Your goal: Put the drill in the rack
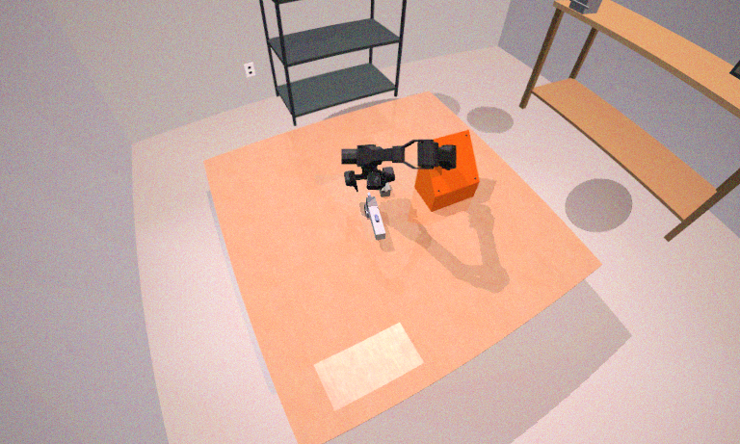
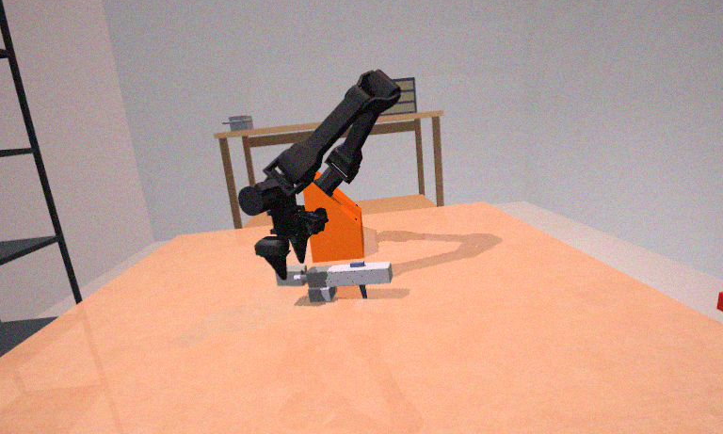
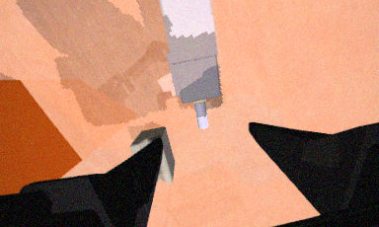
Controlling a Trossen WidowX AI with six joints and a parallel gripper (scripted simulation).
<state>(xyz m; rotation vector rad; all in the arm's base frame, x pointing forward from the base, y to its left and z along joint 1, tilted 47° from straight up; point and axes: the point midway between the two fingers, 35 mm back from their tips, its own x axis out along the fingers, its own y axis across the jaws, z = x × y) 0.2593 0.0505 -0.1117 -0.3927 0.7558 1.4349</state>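
My gripper tip is 1 cm short of the drill, 6 cm to the right of it and 1 cm above it. From my gripper tip the other things lie so: rack (8 cm behind, 3 cm to the right, 4 cm below); blue key (3 cm ahead, 15 cm to the left, 1 cm below).
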